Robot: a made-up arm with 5 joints.
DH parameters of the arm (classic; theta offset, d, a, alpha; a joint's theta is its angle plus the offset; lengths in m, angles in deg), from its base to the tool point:
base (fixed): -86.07 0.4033 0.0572 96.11
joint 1: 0 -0.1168 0.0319 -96.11
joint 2: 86.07 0.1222 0.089 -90
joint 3: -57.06 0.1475 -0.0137 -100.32
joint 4: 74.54 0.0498 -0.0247 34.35
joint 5: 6.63 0 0.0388 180
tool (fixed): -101.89 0.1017 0 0
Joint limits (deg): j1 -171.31..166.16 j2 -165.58..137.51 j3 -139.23..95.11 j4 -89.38..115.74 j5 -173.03..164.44
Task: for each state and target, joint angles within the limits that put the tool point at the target. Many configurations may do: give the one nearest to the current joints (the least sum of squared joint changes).
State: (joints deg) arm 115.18 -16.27 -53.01 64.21 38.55
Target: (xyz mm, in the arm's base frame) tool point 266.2 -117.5 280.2
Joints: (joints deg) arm 131.20 -1.82 -49.26 62.94 38.84
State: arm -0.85 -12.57 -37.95 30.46 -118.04
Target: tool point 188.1 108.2 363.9
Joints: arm 43.61 -0.59 -46.35 10.09 -110.18
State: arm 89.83 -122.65 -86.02 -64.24 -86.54
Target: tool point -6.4 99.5 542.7
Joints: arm 117.99 -165.58 -120.48 -58.45 -105.57
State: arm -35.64 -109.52 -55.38 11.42 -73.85
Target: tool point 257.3 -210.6 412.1
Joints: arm -23.16 -115.39 -55.18 14.27 -76.73
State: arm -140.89 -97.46 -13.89 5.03 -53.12
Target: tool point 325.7 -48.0 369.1
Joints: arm -144.87 -72.73 -35.60 22.15 -100.43
